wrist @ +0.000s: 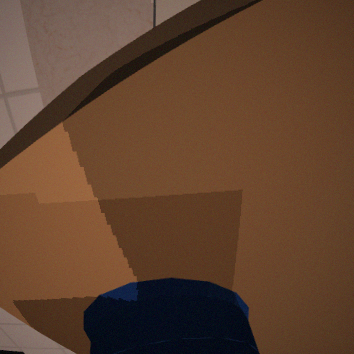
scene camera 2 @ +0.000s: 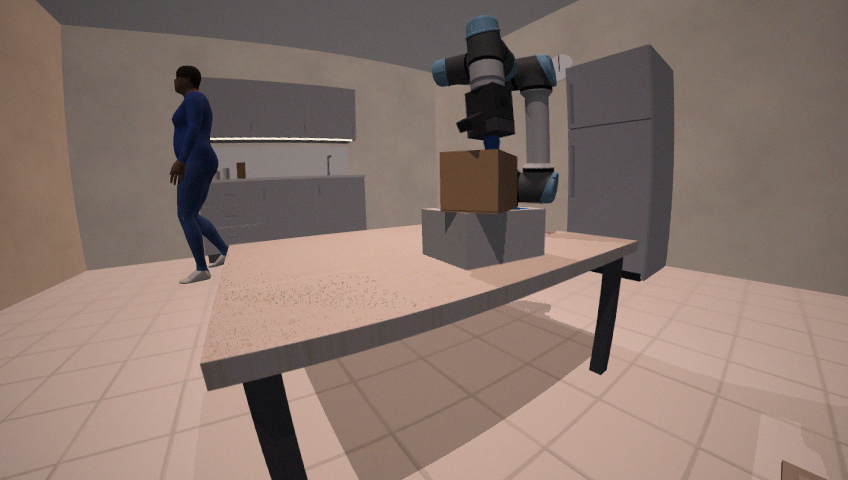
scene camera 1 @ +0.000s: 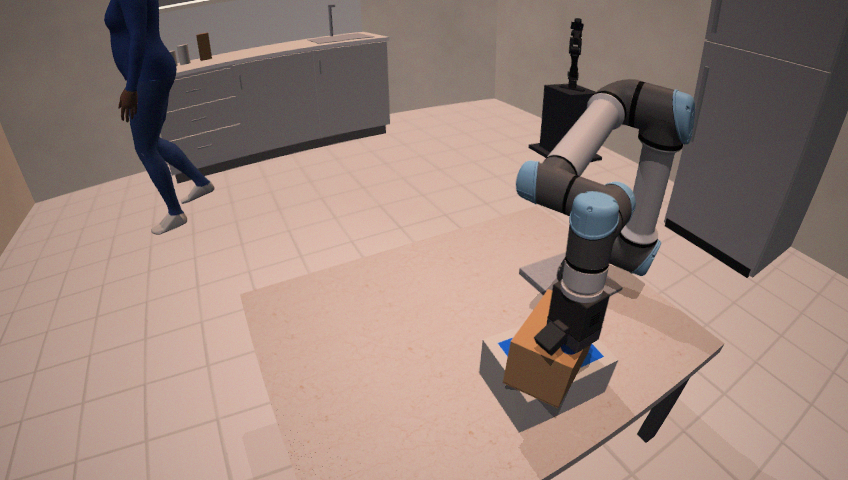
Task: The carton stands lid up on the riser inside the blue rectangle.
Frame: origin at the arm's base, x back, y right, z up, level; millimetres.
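Seen in the pictures: hand, its tool point: (wrist: pixel 163 277) (scene camera 2: pixel 492 158) (scene camera 1: pixel 567 352).
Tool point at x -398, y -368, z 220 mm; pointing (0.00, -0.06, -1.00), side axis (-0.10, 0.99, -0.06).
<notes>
Offsets run from my tool point to a thing's top centre. Level surfaces: height alone.
The brown carton @(dx +20, dy +59, dz +18 mm) (scene camera 1: pixel 538 375) (scene camera 2: pixel 473 181) (wrist: pixel 200 135) is upright over the grey riser @(dx +58, dy +98, dz -115 mm) (scene camera 1: pixel 493 371) (scene camera 2: pixel 439 237), its underside at or very close to the riser's top; a small gap cannot be ruled out. The blue rectangle @(dx +58, dy +98, dz -115 mm) (scene camera 1: pixel 593 355) (scene camera 2: pixel 523 208) shows on both sides of the carton in scene camera 1. The carton is turned relative to it, and its near end reaches past the blue. My blue suction cup (scene camera 1: pixel 572 349) (scene camera 2: pixel 491 142) (wrist: pixel 170 315) is on the carton's upper face and holds it. Whether that face is the lid is unclear. The covered part of the rectangle is hidden.
The riser stands near a corner of the table @(dz -236 mm) (scene camera 1: pixel 368 333) (scene camera 2: pixel 333 255). The arm's grey base plate (scene camera 1: pixel 538 272) lies behind it. A person in blue (scene camera 1: pixel 151 113) (scene camera 2: pixel 193 142) is by the kitchen counter (scene camera 1: pixel 285 98). A fridge (scene camera 1: pixel 752 130) (scene camera 2: pixel 612 160) stands behind the arm.
</notes>
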